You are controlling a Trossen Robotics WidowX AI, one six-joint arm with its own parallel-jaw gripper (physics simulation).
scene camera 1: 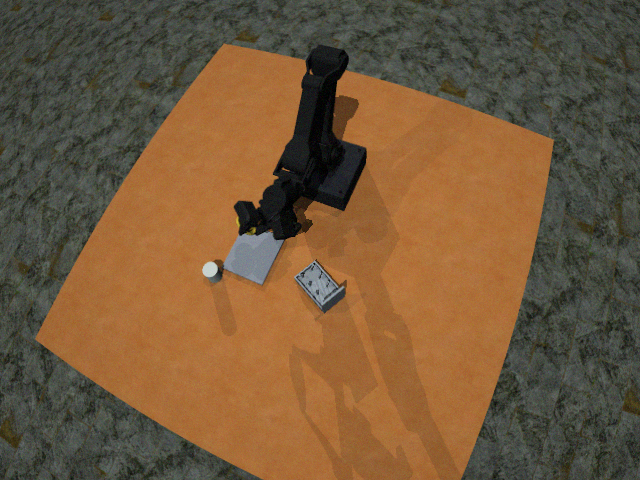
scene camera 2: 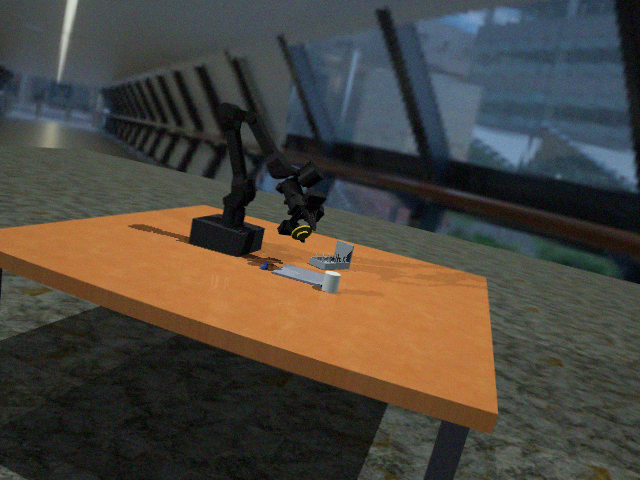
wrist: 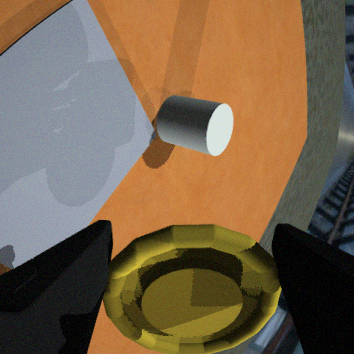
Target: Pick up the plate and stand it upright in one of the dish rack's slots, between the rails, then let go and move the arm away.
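Note:
The yellow round plate (scene camera 1: 250, 230) (scene camera 2: 301, 232) (wrist: 192, 302) is in my gripper (scene camera 1: 262, 229) (scene camera 2: 299, 230) (wrist: 194, 235), which is shut on it, one finger at each side of its rim. The plate is tilted and held in the air above the table, clear of the grey board. In scene camera 1 the gripper hides much of it. The small grey dish rack (scene camera 1: 336, 298) (scene camera 2: 344, 251) stands on the table, with short upright rails and a tall wall at one end. The gripper is apart from the rack, which does not show in the wrist view.
A flat grey square board (scene camera 1: 253, 260) (scene camera 2: 297, 273) (wrist: 30, 100) lies on the orange table (scene camera 1: 155, 310) (scene camera 2: 258, 315). A white cylinder (scene camera 1: 210, 269) (scene camera 2: 331, 282) (wrist: 185, 122) stands at its corner. A small blue object (scene camera 2: 264, 266) lies beside the board. The arm's black base (scene camera 1: 341, 178) (scene camera 2: 225, 235) stands behind.

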